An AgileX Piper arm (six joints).
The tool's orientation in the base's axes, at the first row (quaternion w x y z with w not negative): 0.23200, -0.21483, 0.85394, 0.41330
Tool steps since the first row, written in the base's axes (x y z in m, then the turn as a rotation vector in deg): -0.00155, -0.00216, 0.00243, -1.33, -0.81, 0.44; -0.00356, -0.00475, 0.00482, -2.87, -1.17, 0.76; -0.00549, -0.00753, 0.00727, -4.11, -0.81, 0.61; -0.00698, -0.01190, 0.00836, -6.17, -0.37, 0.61
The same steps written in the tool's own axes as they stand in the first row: 0.00022, 0.00112, -0.00342, 0.95, 0.55, -1.19; 0.00091, 0.00222, -0.00726, 2.06, 1.40, -1.99; 0.00154, 0.00321, -0.01127, 3.08, 2.21, -1.89; 0.00287, 0.00223, -0.01572, 4.65, 3.61, -1.98
